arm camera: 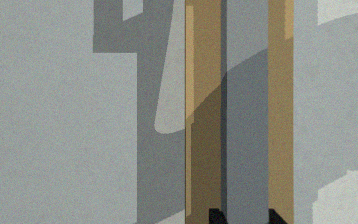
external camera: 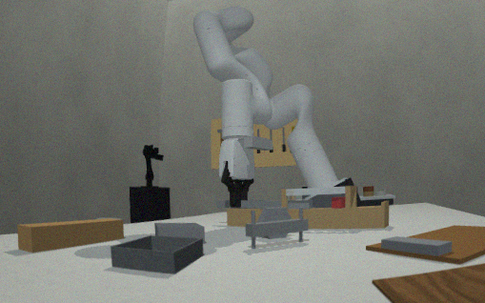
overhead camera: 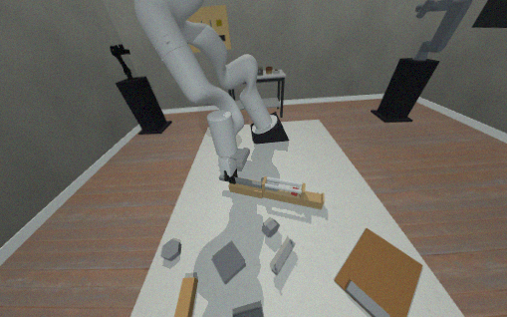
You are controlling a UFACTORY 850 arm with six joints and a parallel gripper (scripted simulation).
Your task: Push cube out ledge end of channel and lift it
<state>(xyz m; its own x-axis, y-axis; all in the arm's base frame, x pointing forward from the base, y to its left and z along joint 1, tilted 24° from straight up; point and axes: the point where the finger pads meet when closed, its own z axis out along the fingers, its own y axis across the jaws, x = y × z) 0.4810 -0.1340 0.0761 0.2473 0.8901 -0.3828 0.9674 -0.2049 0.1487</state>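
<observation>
Now: hand 7 cm short of the red cube, 27 cm to the right of it and 1 cm above it. Round my hand: channel 6 cm ahead, 22 cm to the left, 1 cm below; then grey stick 1 cm below; then long wooden block 49 cm ahead, 8 cm to the right, 5 cm below.
</observation>
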